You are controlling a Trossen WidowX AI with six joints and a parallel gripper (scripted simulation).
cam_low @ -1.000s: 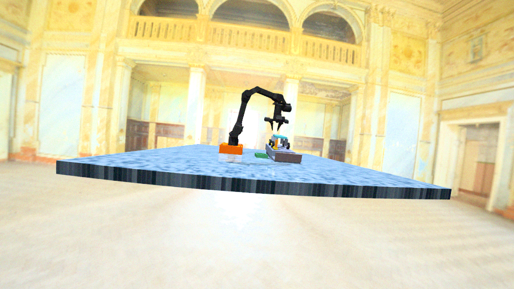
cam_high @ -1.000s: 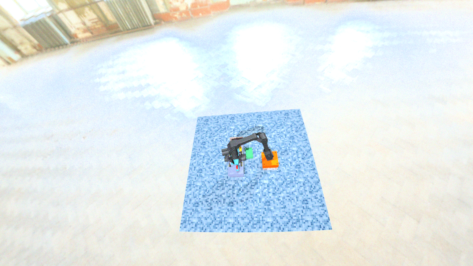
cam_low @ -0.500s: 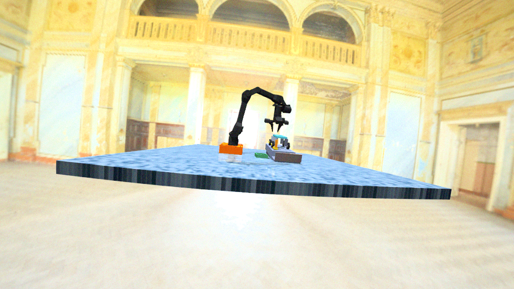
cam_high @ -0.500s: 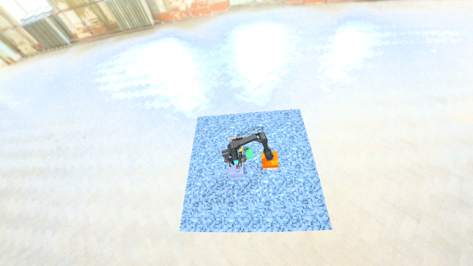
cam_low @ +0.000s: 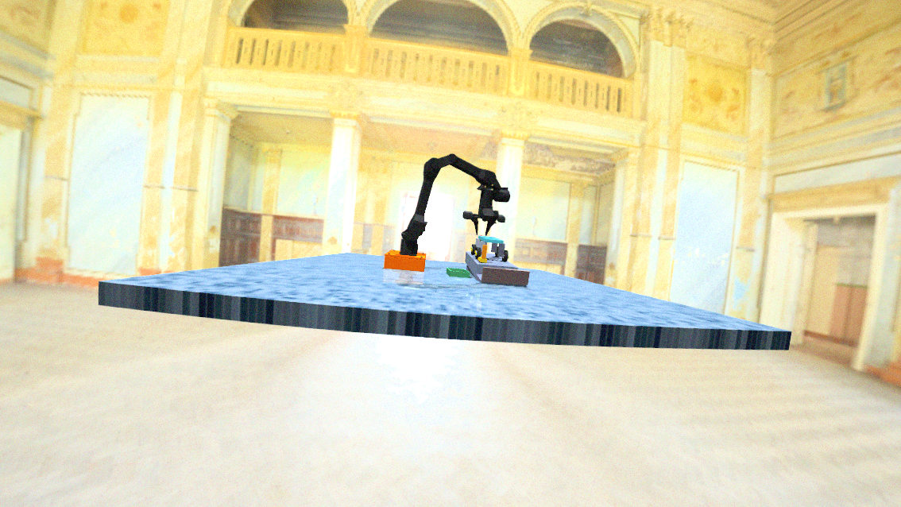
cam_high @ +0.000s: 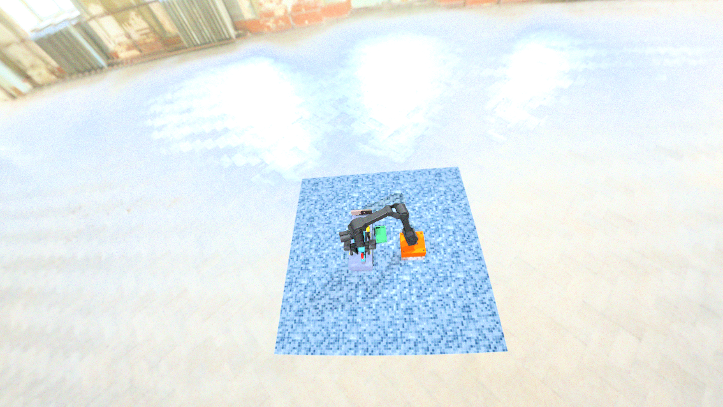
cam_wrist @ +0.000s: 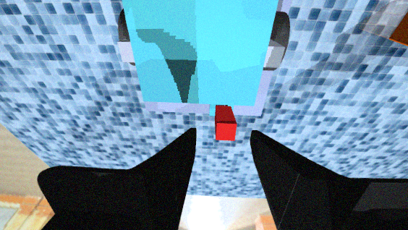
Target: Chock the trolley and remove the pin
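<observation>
The red-headed stop pin lies 10 mm to the left of my gripper tip and 40 mm below it. Also, from my gripper tip: trolley 100 mm to the right, 60 mm below; yellow chock 70 mm behind, 210 mm to the right, 90 mm below; lilac ramp 110 mm to the right, 120 mm below.
</observation>
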